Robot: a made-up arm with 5 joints.
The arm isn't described. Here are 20 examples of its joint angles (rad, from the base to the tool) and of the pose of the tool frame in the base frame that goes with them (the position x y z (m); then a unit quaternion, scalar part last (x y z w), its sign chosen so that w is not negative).
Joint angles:
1: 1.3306 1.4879 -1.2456 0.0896 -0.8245
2: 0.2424 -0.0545 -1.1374 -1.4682 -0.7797
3: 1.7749 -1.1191 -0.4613 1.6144 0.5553
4: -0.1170 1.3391 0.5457 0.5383 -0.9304
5: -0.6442 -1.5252 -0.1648 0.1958 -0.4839
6: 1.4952 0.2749 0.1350 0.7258 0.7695
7: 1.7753 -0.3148 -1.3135 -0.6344 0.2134
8: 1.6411 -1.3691 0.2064 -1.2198 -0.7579
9: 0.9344 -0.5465 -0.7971 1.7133 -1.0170
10: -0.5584 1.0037 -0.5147 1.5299 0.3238
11: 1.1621 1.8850 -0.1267 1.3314 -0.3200
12: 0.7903 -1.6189 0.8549 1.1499 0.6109
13: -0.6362 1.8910 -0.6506 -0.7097 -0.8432
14: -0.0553 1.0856 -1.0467 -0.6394 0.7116
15: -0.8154 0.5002 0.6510 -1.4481 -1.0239
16: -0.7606 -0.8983 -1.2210 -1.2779 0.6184
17: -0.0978 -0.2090 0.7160 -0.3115 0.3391
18: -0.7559 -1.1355 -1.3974 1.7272 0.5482
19: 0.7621 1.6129 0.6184 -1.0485 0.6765
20: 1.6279 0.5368 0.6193 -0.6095 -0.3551
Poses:
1: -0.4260 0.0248 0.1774 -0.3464 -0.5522 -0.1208 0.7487
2: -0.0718 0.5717 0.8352 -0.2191 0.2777 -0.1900 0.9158
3: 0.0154 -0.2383 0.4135 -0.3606 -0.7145 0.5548 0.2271
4: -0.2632 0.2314 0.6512 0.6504 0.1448 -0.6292 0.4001
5: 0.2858 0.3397 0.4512 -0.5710 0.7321 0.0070 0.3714
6: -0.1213 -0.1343 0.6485 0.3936 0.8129 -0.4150 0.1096
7: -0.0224 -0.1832 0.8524 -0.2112 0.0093 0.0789 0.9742
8: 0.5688 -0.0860 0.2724 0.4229 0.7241 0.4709 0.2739
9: -0.1854 -0.1412 0.6634 -0.8846 -0.0054 0.3618 0.2941
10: -0.1561 0.2382 0.6010 0.0967 0.2956 -0.4377 0.8436
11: -0.1179 -0.2277 0.4930 0.6027 0.6308 0.1597 0.4618
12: 0.1104 -0.1662 0.3767 -0.0406 -0.6330 0.5577 0.5354
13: -0.5330 0.0146 0.6459 -0.7758 -0.1148 0.6079 0.1239
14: -0.5029 0.2815 0.5486 -0.6783 -0.5605 0.4738 0.0350
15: -0.0341 0.5601 -0.1448 -0.6236 0.7549 -0.1948 0.0574
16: 0.3075 0.5670 0.3292 -0.9433 0.1341 -0.2155 0.2139
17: 0.1870 0.5152 0.4424 -0.3100 0.2452 0.8728 0.2864
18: -0.0769 0.3915 0.2804 0.2944 -0.6208 -0.5678 0.4534
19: -0.5499 0.2534 0.5597 0.5213 0.4033 -0.7456 0.0984
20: -0.1716 -0.1049 0.8831 -0.3301 -0.2423 0.7447 0.5270
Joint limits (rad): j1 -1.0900..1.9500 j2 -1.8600..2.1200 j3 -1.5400..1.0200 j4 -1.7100..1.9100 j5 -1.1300..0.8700
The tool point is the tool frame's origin. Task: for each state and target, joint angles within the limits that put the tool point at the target. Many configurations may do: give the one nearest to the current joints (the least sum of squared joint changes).
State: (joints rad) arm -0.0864 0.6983 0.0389 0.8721 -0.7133
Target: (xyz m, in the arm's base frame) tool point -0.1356 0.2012 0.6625
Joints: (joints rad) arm -0.1135 0.7511 -0.0493 1.1055 -0.4362
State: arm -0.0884 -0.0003 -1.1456 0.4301 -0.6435
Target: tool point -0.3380 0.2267 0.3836
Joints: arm -0.1325 0.0950 -1.3540 0.9304 -0.4209
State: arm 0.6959 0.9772 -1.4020 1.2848 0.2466
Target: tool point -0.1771 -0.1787 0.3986
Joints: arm 0.5529 1.3846 -1.2582 1.4831 0.2834
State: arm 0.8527 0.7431 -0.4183 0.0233 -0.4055
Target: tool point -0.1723 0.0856 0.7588
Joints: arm 0.8505 0.2248 -0.0002 0.3160 -0.2565
